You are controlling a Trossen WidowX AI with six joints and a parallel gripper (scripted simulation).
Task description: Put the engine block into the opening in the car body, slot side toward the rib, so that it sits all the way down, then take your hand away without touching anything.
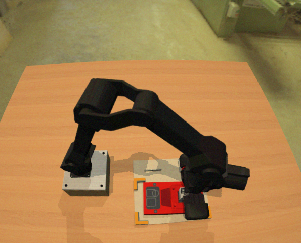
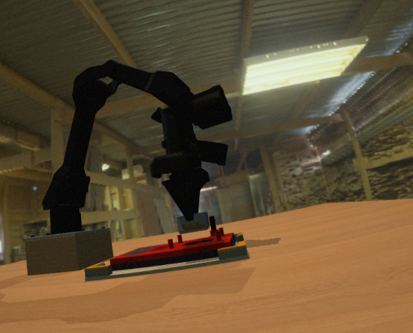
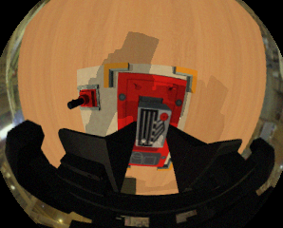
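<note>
The engine block is 10 mm below my gripper tip.
</note>
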